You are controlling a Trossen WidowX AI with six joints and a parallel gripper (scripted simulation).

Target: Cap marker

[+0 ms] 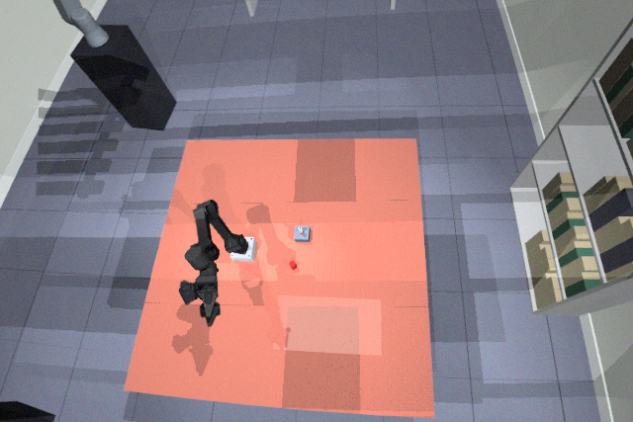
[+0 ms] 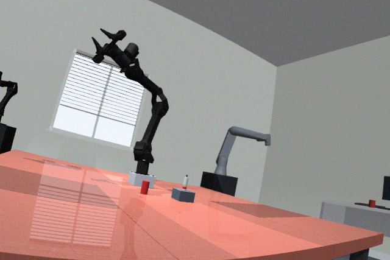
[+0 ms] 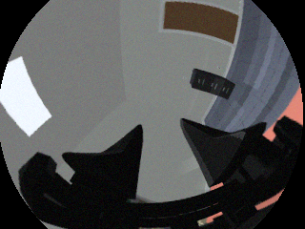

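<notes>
The red marker cap is 80 mm ahead of my gripper tip, 350 mm to the left of it and 570 mm below it. Round my gripper tip: grey holder block 90 mm ahead, 500 mm to the left, 580 mm below.
</notes>
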